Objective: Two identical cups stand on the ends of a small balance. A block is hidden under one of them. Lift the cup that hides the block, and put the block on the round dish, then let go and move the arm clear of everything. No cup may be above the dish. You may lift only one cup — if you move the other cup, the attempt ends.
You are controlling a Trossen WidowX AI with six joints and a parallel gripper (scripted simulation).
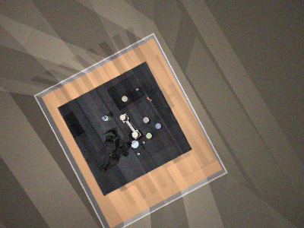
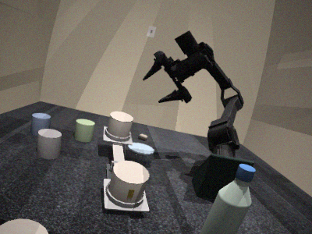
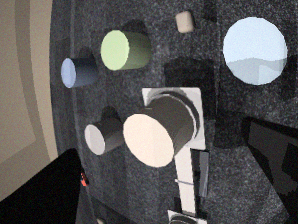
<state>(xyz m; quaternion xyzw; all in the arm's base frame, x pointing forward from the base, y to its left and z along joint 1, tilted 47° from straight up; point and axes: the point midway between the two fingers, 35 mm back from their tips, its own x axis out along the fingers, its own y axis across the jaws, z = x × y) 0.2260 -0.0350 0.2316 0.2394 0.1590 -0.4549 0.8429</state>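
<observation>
My gripper tip is now 5 cm short of the grey block, 30 cm to the right of it and 18 cm above it. Round my gripper tip: white balance 7 cm ahead, 17 cm to the left, 20 cm below; white balance beam 7 cm ahead, 17 cm to the left, 19 cm below; round pale blue dish 2 cm behind, 6 cm to the right, 22 cm below.
</observation>
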